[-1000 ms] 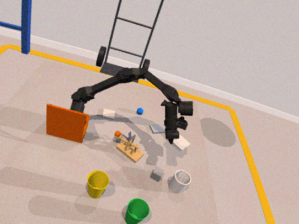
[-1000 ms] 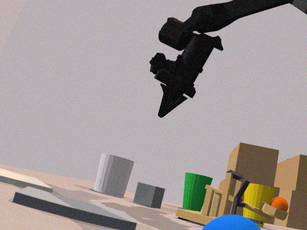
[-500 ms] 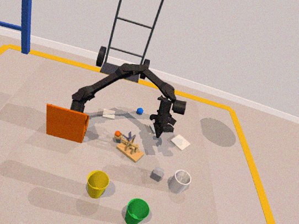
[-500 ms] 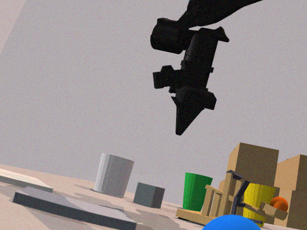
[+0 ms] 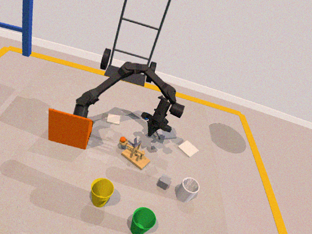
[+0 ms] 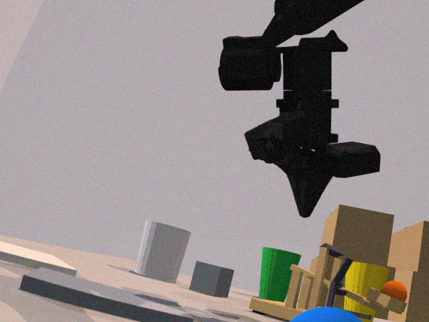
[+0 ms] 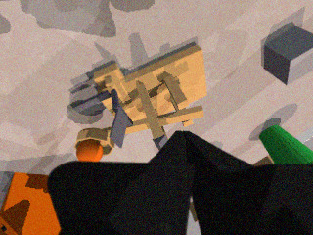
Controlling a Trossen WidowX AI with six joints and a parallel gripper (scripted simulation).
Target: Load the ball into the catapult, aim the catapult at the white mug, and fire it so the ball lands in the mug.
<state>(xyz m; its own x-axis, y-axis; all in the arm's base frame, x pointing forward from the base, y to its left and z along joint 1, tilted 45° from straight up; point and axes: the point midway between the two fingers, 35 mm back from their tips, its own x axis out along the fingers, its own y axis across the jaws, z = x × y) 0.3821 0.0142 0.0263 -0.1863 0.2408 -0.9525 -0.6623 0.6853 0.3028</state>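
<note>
The orange ball lies 130 mm behind my gripper tip and 70 mm below it. Also, from my gripper tip: grey cube: 130 mm ahead, 180 mm to the right, 110 mm below; then wooden catapult: 60 mm behind, 20 mm to the right, 80 mm below; then blue ball: 20 mm behind, 310 mm to the left, 110 mm below.
</note>
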